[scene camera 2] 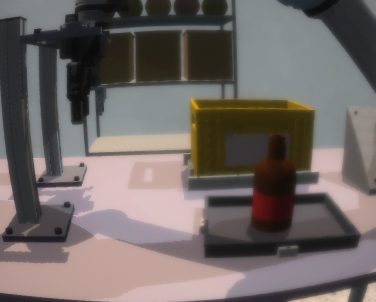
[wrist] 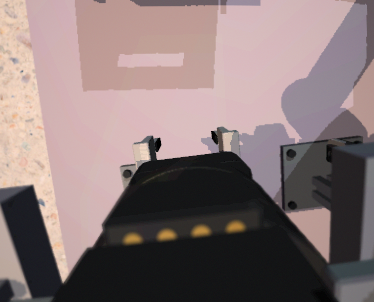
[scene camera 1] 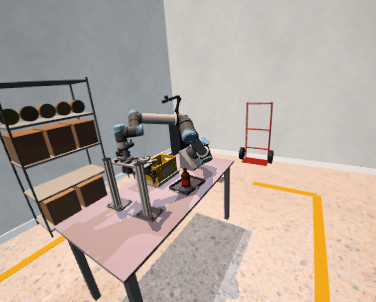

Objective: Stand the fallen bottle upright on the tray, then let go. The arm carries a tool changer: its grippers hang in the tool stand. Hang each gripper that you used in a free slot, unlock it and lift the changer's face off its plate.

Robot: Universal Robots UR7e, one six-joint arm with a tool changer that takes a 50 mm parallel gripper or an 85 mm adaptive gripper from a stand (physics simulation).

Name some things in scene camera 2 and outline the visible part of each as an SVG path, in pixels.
A brown bottle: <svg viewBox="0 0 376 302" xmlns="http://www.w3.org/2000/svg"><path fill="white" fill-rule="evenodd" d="M279 134L270 135L268 156L259 162L254 172L251 226L258 231L267 233L283 232L291 227L295 201L297 173L293 163L286 158L285 136Z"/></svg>
